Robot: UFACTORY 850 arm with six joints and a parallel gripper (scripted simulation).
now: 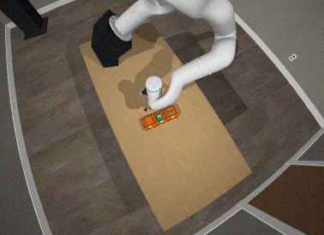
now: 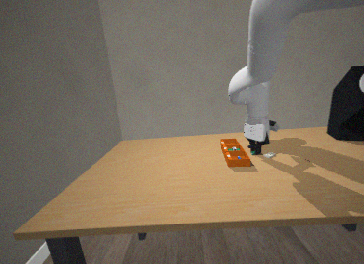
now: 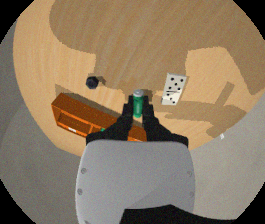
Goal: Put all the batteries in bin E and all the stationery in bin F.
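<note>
The white piece lies 50 mm behind my hand, 20 mm to the left of it and 20 mm below it. Also, from my hand: small grey thing: 90 mm ahead, 10 mm to the left; small black thing: 70 mm to the right, 20 mm below, 10 mm ahead; green battery: 20 mm below.
</note>
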